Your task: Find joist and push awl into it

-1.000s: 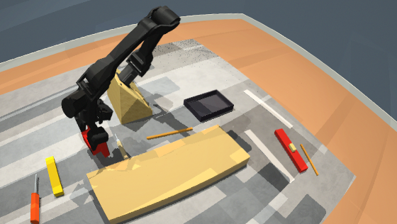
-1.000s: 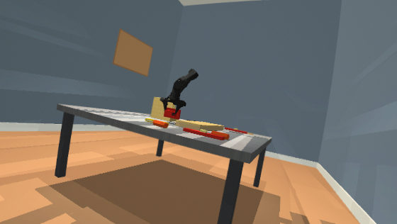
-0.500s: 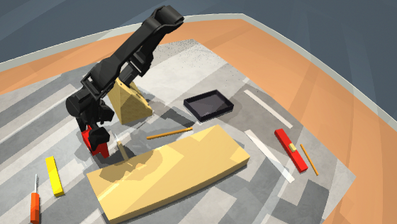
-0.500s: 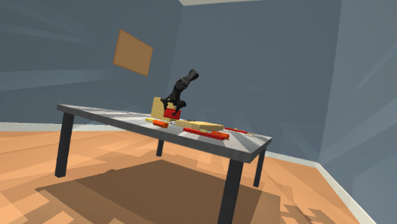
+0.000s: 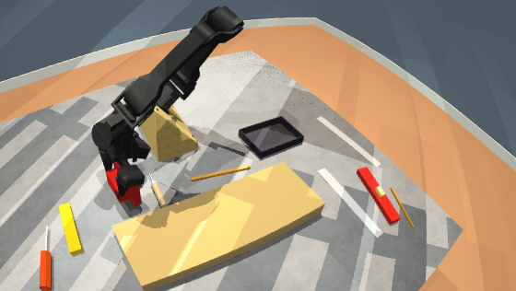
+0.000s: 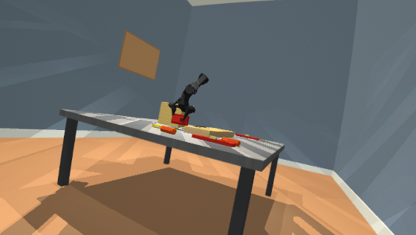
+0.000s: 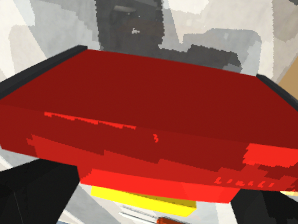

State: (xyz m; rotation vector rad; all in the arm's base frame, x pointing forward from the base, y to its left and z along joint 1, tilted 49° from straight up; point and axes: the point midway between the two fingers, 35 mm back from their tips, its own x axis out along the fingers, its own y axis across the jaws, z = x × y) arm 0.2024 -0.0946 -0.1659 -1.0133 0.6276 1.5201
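My gripper tip is 10 mm short of the stud finder and 10 mm to the right of it. The rest, counted from my gripper tip: awl 20 mm behind, 120 mm to the left, 70 mm below; dark tray 90 mm behind, 530 mm to the left, 60 mm below; yellow bar 50 mm ahead, 170 mm to the right, 70 mm below.
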